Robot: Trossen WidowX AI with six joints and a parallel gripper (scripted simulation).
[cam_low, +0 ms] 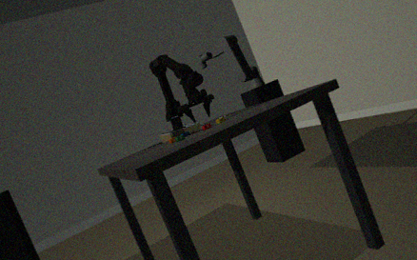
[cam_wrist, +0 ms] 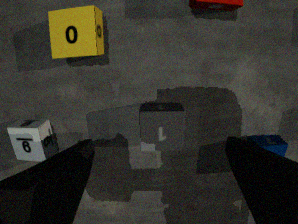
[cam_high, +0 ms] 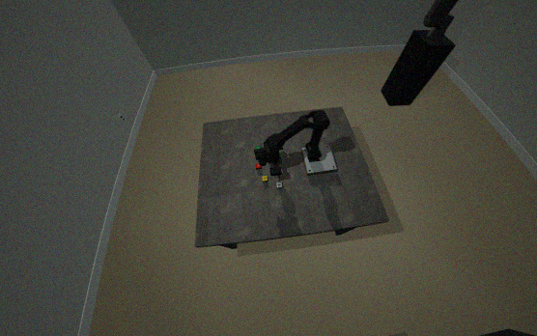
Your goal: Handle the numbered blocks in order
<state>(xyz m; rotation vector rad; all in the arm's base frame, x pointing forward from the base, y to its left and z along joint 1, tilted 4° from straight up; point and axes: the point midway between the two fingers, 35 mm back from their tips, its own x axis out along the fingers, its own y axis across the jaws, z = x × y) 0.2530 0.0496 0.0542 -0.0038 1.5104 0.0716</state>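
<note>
The grey block is 40 mm below my gripper tip. The rest, counted from my gripper tip: red block (100 mm ahead, 30 mm to the right, 40 mm below); then yellow block (60 mm ahead, 60 mm to the left, 40 mm below); then blue block (30 mm behind, 100 mm to the right, 40 mm below).
</note>
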